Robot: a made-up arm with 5 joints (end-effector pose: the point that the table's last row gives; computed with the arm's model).
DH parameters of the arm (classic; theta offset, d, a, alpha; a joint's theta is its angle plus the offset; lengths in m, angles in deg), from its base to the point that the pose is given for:
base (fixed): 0 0 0.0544 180
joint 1: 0 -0.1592 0.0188 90
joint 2: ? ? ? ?
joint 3: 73.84 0 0.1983 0
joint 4: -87.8 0.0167 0 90
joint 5: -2.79 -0.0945 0 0
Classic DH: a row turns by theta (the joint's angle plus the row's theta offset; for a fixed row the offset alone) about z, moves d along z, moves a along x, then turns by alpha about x.
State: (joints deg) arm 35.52 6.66 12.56 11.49 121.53
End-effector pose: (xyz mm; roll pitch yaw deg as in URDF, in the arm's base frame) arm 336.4 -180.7 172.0 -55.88 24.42 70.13
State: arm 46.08 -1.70 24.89 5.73 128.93
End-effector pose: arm 284.0 -214.4 166.9 -55.62 31.08 63.37
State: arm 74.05 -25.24 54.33 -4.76 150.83
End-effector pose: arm 141.0 -242.4 155.4 -49.50 50.63 49.39
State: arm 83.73 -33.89 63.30 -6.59 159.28
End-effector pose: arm 97.1 -235.6 151.6 -43.47 57.70 47.99
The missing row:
joint 2: -76.04 0 0.1273 0
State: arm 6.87 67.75 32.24 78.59 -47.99
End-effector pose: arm 79.7 13.8 -21.3 -88.17 39.21 -95.71
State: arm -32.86 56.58 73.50 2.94 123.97
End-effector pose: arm 5.5 -11.7 -24.0 38.60 -20.68 146.73
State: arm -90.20 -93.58 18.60 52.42 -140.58
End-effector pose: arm 37.6 24.8 411.7 124.85 47.82 27.49
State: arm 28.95 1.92 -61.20 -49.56 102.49
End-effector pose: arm 165.6 -42.4 545.3 161.41 -3.12 51.86
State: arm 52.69 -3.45 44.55 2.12 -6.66
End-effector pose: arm 228.4 -200.8 95.1 9.91 -45.96 -66.35
